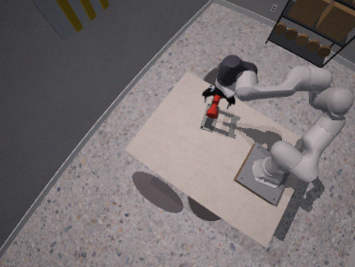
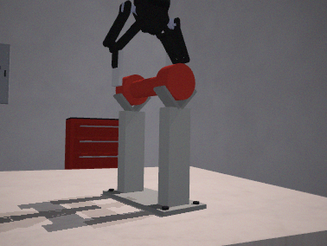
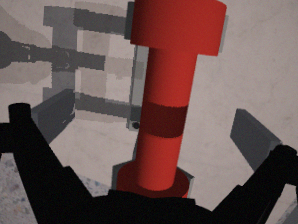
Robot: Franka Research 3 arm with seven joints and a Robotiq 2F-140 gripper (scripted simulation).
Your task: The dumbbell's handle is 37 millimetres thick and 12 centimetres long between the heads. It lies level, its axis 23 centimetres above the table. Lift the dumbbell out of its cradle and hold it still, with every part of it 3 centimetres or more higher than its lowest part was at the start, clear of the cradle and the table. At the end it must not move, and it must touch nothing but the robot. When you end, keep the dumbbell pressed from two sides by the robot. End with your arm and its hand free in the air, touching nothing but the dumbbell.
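My hand is 1 cm short of the dumbbell.
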